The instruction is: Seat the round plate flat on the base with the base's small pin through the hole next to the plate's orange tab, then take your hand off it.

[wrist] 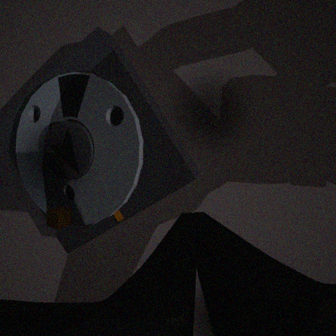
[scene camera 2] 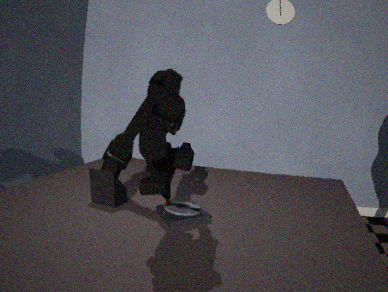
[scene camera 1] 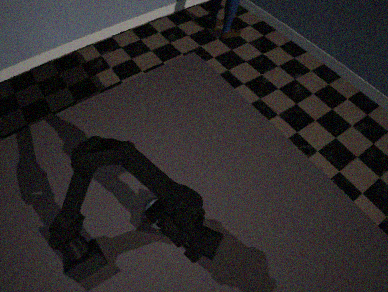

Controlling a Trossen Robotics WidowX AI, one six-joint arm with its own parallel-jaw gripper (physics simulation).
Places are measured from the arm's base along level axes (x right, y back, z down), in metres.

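Pixels of known places: gripper, fingertip midpoint: point(scene camera 2: 167, 198); arm's base, link origin: point(scene camera 2: 107, 177) point(scene camera 1: 79, 256).
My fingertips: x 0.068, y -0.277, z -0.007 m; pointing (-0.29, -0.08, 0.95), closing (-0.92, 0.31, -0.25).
Note:
Ahead of a thing's pixels: the offset from my fingertips to its middle. Level surfaces: height alone.
The round grey plate @[dy +0.006, dx -0.097, dz +0.053 m] point(scene camera 1: 151, 204) point(scene camera 2: 186, 213) point(wrist: 114, 160) lies over the dark square base point(wrist: 162, 172). Its orange tab @[dy +0.051, dx -0.087, dz +0.047 m] point(scene camera 2: 168, 202) point(wrist: 60, 218) is at the plate's lower edge in the wrist view, with a small round hole beside it. A small orange mark point(wrist: 118, 215) shows on the base by the rim. The pin cannot be made out, and whether the plate is fully flat cannot be told. My gripper point(scene camera 1: 148, 216) point(scene camera 2: 168, 197) point(wrist: 192, 222) is shut and empty, its tips near the tab side. In the first scene view it hides much of the plate.
The arm's foot point(scene camera 1: 86, 260) point(scene camera 2: 106, 187) stands on the table @[dz +0.093 m] point(scene camera 1: 240, 165) point(scene camera 2: 280, 235). The arm and its broad shadows cover part of the table around the base. A person's leg point(scene camera 1: 230, 17) shows beyond the table on the checkered floor point(scene camera 1: 300, 117).

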